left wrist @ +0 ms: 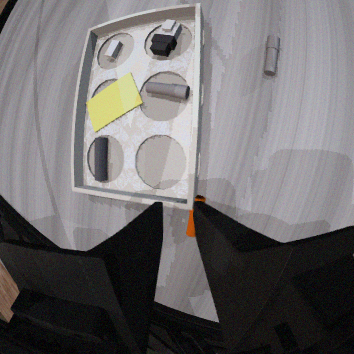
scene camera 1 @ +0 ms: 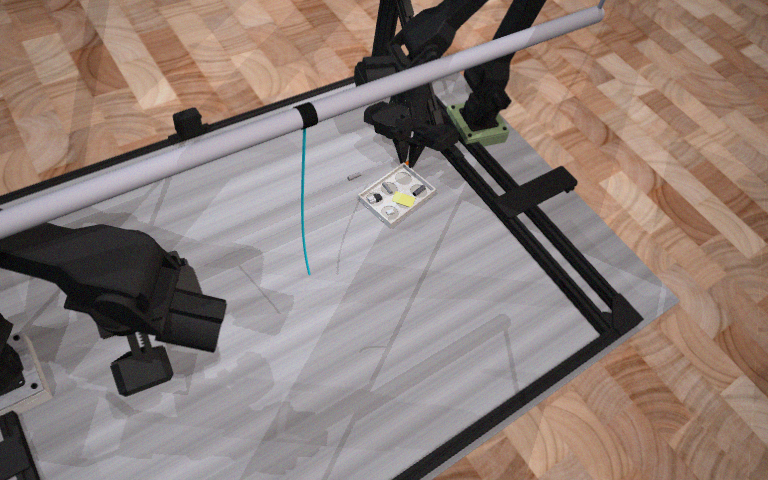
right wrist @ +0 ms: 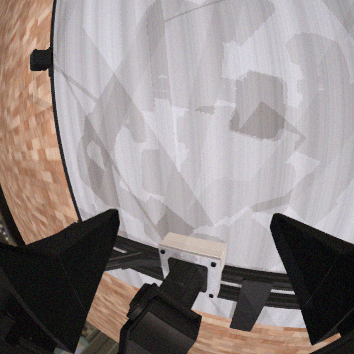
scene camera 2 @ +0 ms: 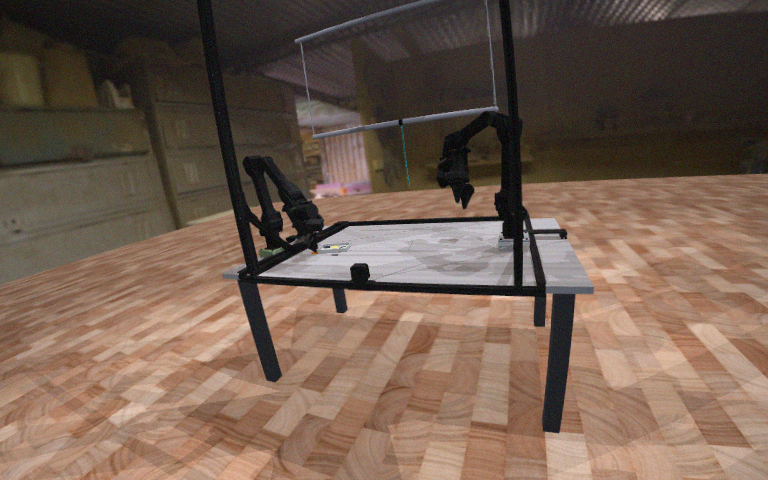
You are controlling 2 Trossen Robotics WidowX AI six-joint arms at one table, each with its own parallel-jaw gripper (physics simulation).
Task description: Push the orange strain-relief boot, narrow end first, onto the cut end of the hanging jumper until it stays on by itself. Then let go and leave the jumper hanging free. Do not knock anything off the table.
my left gripper: part open, touches a white parts tray [left wrist: 153,151]
my right gripper: open, holds nothing
a black-and-white connector [left wrist: 163,41]: on the white parts tray
a yellow card [left wrist: 122,95]: on the white parts tray
